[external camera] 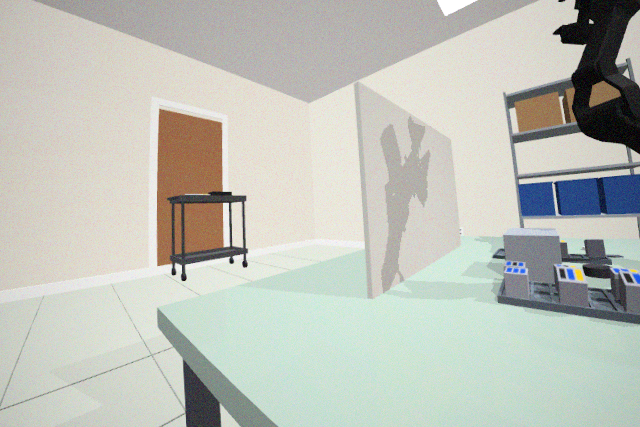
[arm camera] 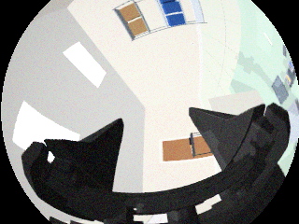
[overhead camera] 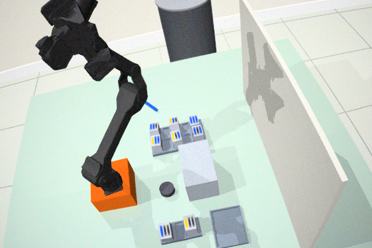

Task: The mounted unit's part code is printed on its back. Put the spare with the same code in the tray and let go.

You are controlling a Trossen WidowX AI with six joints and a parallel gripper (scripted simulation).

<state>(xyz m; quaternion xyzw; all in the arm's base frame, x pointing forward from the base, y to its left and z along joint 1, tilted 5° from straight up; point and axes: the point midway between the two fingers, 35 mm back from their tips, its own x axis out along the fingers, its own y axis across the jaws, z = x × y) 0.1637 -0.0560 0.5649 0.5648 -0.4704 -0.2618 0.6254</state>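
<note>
Right now my gripper tip is 62 cm above the grey spare, 31 cm to the right of it and 12 cm short of it. The rest, counted from my gripper tip: tall grey block (61 cm below, 14 cm ahead, 9 cm to the left); black puck (65 cm below, 7 cm to the left, 2 cm ahead); tall panel (44 cm below, 39 cm ahead, 4 cm to the left).
</note>
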